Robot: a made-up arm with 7 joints.
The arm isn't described. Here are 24 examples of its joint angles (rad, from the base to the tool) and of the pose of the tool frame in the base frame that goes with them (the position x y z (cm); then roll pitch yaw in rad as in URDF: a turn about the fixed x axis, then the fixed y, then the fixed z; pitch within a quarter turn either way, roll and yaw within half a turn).
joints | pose
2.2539 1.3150 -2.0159 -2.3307 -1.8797 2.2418 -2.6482 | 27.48 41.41 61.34 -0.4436 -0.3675 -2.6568
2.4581 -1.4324 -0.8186 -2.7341 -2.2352 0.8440 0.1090 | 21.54 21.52 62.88 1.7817 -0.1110 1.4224
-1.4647 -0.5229 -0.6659 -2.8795 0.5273 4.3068 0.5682 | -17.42 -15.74 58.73 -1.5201 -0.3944 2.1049
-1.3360 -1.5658 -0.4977 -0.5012 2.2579 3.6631 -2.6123 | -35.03 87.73 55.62 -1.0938 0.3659 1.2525
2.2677 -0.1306 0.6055 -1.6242 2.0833 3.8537 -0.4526 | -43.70 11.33 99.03 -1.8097 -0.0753 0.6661
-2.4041 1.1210 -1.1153 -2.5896 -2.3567 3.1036 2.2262 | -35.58 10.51 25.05 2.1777 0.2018 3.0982
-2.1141 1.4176 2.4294 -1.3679 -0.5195 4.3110 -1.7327 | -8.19 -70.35 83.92 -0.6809 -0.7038 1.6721
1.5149 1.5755 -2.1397 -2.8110 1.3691 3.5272 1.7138 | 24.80 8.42 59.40 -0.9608 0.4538 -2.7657
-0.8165 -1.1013 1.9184 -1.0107 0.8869 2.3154 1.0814 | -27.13 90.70 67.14 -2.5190 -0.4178 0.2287
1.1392 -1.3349 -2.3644 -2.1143 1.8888 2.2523 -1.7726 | 17.10 -51.48 3.73 -1.5559 0.1704 -1.8747
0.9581 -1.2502 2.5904 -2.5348 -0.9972 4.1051 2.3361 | -33.72 -14.41 9.76 -3.0887 0.2419 2.3447
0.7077 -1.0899 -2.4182 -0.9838 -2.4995 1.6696 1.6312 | -51.55 -84.23 48.51 0.8739 -1.2189 -0.9752
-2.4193 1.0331 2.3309 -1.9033 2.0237 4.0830 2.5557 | 9.87 -43.00 88.59 2.1315 -0.5212 0.8100
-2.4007 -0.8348 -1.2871 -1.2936 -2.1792 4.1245 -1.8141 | 1.49 60.25 96.39 -0.7515 0.9613 2.5188
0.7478 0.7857 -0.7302 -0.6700 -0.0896 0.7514 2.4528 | 77.57 40.92 87.37 -2.9412 -0.7512 -2.5418
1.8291 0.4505 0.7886 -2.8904 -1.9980 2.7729 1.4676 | -25.46 9.02 33.82 3.0843 -0.0555 3.0981
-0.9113 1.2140 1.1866 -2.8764 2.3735 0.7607 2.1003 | 28.54 14.51 29.80 -0.5997 -0.7495 -2.6699
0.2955 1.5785 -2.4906 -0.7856 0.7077 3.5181 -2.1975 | 93.41 12.96 62.18 -0.9332 0.5602 -1.0032
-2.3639 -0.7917 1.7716 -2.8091 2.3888 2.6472 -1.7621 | 23.80 -17.84 38.69 2.9840 -0.5937 -0.8760
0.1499 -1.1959 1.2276 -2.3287 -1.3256 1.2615 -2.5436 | -18.86 46.28 63.04 -0.5665 0.5798 -1.9449
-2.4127 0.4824 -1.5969 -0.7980 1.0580 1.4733 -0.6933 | -57.71 -0.83 122.24 2.9992 -0.6814 -2.6662
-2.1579 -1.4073 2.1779 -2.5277 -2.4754 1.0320 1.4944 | 42.89 -7.44 14.93 0.4788 1.0813 0.9157
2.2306 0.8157 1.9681 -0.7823 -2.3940 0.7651 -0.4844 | -64.02 30.21 111.66 2.3015 0.0581 2.8746
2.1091 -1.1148 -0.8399 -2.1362 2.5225 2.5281 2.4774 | 40.90 12.62 80.40 0.3399 -0.6167 -2.4264
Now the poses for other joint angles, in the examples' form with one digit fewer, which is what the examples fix.
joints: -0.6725 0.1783 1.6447 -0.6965 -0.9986 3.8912 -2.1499
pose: 24.2 12.5 129.7 -0.396 0.270 1.147
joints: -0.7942 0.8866 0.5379 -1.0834 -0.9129 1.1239 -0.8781
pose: 81.1 -48.8 56.7 -2.838 0.840 0.673
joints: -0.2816 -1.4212 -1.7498 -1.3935 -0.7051 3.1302 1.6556
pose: -84.3 -29.0 43.2 -1.787 0.759 2.513
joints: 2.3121 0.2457 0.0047 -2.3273 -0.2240 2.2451 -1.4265
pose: -40.1 42.3 47.6 -2.822 0.166 -2.344
